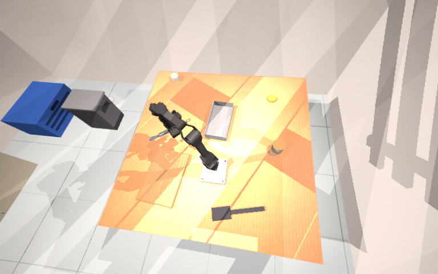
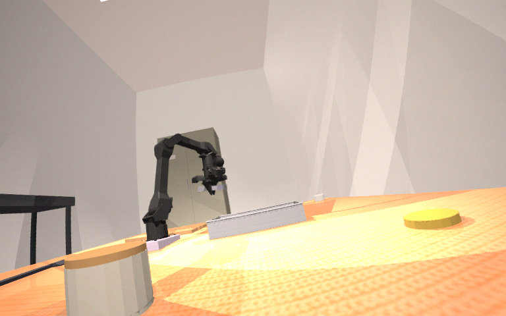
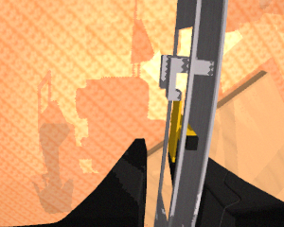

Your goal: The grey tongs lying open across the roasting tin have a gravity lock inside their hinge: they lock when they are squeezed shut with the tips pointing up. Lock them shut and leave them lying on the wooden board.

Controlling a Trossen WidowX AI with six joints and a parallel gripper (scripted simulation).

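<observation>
My gripper tip is now 270 mm past the wooden board and 150 mm above it. Also, from my gripper tip: small white cup (580 mm ahead, 270 mm to the left, 140 mm below); then grey roasting tin (240 mm to the right, 240 mm ahead, 130 mm below); then dark spatula (510 mm to the right, 360 mm behind, 150 mm below).
</observation>
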